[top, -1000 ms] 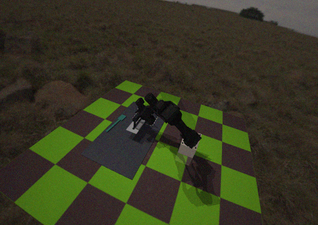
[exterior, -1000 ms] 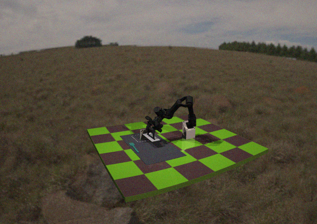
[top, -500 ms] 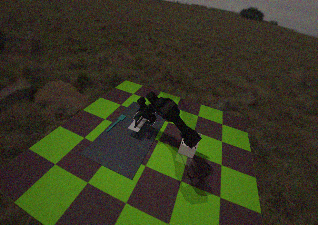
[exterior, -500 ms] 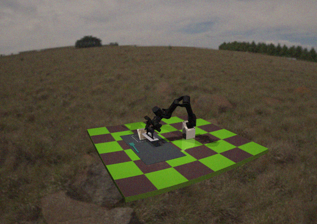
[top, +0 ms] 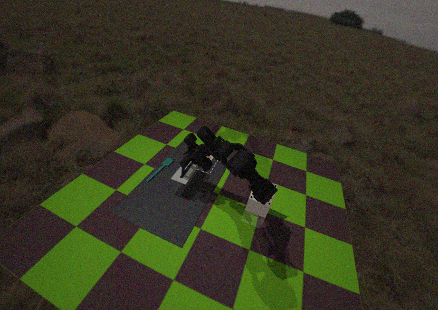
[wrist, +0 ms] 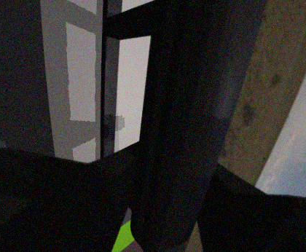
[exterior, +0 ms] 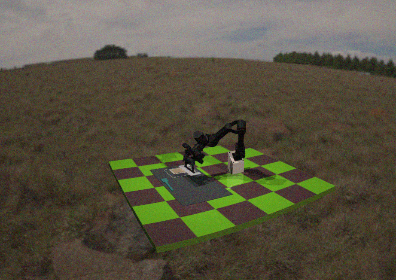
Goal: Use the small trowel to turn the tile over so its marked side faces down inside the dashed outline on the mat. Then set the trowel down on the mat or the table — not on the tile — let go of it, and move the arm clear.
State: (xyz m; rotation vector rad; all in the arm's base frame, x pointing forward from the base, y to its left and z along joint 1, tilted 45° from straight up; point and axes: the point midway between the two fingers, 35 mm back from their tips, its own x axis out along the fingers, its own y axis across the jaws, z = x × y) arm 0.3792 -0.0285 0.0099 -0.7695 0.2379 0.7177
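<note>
The dark grey mat lies 15 cm below my gripper tip and 2 cm to the left of it. The rest, counted from my gripper tip: teal trowel 13 cm below, 13 cm ahead, 1 cm to the left; then pale tile 18 cm to the right, 13 cm below, 2 cm behind; then dark-handled trowel 3 cm behind, 1 cm below.
</note>
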